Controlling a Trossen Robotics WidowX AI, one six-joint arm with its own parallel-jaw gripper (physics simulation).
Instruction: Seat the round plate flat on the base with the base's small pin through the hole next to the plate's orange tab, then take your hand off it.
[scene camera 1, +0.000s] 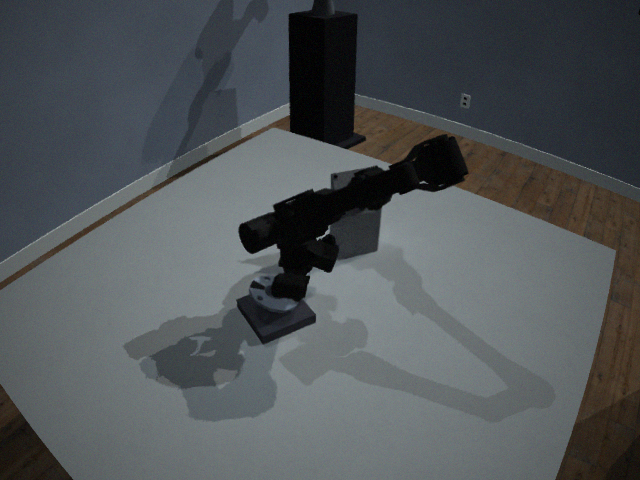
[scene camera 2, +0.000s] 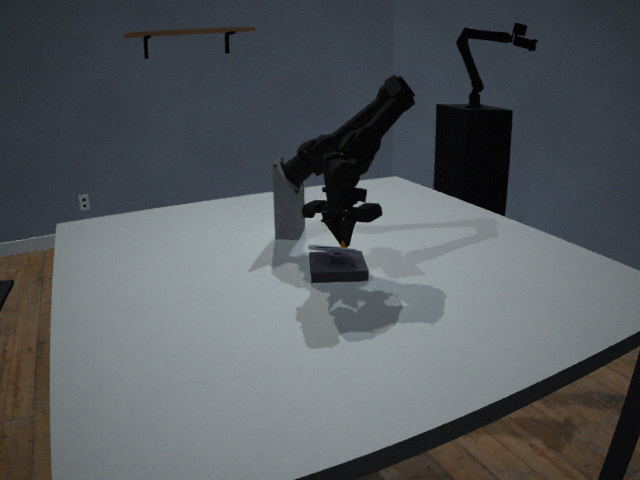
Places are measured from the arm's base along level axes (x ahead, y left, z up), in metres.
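Pixels of known places: gripper, fingertip midpoint: (scene camera 1: 298, 299) (scene camera 2: 345, 245); arm's base, origin of the base link: (scene camera 2: 289, 175).
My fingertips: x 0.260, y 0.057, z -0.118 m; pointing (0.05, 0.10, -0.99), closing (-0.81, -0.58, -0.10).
Observation:
For each thing: its top centre in the pictures, then the offset to it from my fingertips. Level surfaces: height alone.
- round plate, middle of its top: (scene camera 1: 274, 286) (scene camera 2: 332, 240) dz +0.028, dx +0.026, dy -0.041 m
- dark square base, middle of its top: (scene camera 1: 274, 300) (scene camera 2: 337, 253) dz -0.001, dx +0.037, dy -0.033 m
- orange tab, middle of its top: (scene camera 2: 344, 240) dz +0.015, dx +0.001, dy -0.003 m
- white table, its level: dz -0.043 m
The round plate (scene camera 1: 276, 304) (scene camera 2: 320, 248) is pale grey with holes and dark slots. It is tilted over the dark square base (scene camera 1: 281, 327) (scene camera 2: 338, 276), not flat on it. In the scene camera 2 view it shows almost edge-on, and a dark raised part of the base (scene camera 2: 338, 259) shows below its near rim. My gripper (scene camera 1: 290, 290) (scene camera 2: 344, 243) points down at the plate's edge, shut on the orange tab (scene camera 2: 343, 244). In the scene camera 1 view the gripper hides the tab. The small pin and the hole beside the tab cannot be made out.
A grey upright block (scene camera 1: 356, 235) (scene camera 2: 288, 214) stands behind the base on the white table (scene camera 1: 465, 289) (scene camera 2: 180, 361), beneath my arm. A black pedestal (scene camera 1: 323, 77) (scene camera 2: 471, 155) with another arm (scene camera 2: 470, 62) stands beyond the table. A wooden shelf (scene camera 2: 189, 32) is on the wall.

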